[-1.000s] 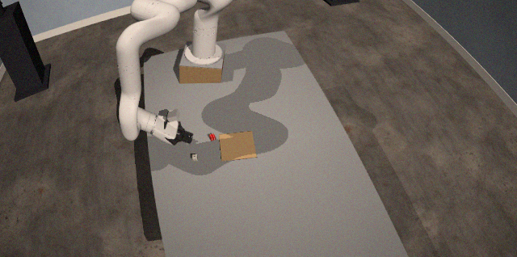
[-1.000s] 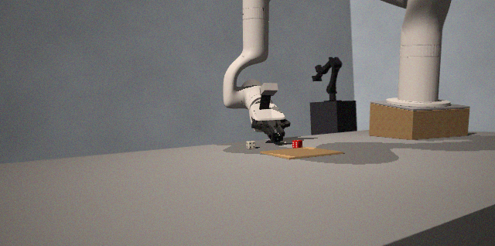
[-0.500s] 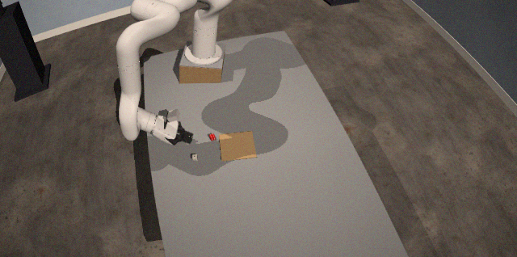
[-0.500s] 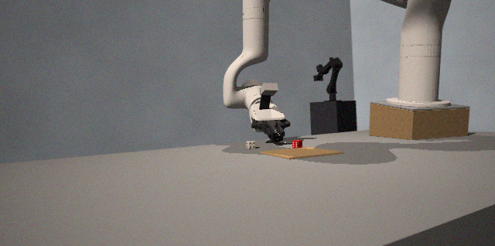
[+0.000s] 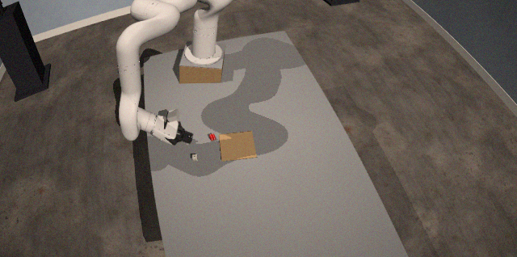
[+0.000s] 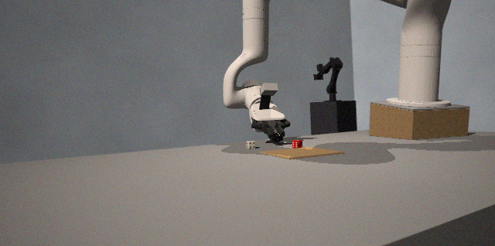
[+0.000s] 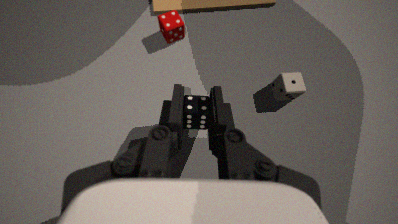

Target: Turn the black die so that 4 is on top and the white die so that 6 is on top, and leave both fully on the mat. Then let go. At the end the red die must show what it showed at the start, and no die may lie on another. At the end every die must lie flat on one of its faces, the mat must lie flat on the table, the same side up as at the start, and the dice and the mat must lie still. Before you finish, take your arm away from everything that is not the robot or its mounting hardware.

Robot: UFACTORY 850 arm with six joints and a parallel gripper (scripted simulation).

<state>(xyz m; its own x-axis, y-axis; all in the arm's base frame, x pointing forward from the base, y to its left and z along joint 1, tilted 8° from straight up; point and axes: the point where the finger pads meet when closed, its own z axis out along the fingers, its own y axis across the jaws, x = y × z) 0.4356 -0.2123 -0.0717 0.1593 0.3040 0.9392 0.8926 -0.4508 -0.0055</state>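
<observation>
My hand is 100 mm short of the white die and 30 mm above it. From my hand the other things lie so: tan mat 180 mm to the left, 100 mm ahead, 30 mm below; then red die 100 mm to the left, 30 mm below, 20 mm ahead; then black die 10 mm to the left, 10 mm below.
</observation>
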